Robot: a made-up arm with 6 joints.
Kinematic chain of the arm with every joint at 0, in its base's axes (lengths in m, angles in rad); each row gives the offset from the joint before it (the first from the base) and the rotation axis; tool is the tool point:
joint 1: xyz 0 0 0.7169 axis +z
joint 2: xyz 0.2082 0 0 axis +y
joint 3: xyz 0 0 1.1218 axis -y
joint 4: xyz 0 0 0.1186 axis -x
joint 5: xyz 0.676 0 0 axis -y
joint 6: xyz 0.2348 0 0 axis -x
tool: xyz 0 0 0
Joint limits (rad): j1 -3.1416..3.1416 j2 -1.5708..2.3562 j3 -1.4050..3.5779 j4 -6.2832..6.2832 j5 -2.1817..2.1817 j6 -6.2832..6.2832
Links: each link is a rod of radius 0.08 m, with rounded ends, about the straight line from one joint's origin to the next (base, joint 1, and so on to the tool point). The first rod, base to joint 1, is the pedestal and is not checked.
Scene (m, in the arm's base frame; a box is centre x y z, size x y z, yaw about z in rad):
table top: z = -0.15
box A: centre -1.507 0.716 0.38 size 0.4 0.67 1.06 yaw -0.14
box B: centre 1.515 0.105 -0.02 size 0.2 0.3 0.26 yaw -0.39
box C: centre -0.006 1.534 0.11 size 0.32 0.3 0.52 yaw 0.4
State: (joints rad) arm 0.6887 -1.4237 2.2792 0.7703 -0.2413 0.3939
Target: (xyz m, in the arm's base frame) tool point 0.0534 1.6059 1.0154
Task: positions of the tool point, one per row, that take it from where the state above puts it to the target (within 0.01 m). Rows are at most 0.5 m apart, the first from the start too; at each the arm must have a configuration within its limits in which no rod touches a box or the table.
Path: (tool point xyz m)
1: -1.2746 -0.9366 0.7155
2: -1.2286 -0.7558 1.0652
3: -1.0938 -0.5457 1.3583
4: -0.8817 -0.3320 1.5762
5: -1.0540 -0.0904 1.5279
6: -1.1473 0.2231 1.4677
7: -1.1345 0.5787 1.3964
8: -1.0001 0.9376 1.3148
9: -0.7441 1.2557 1.2233
10: -0.3826 1.4902 1.1231
11: 0.0534 1.6059 1.0153

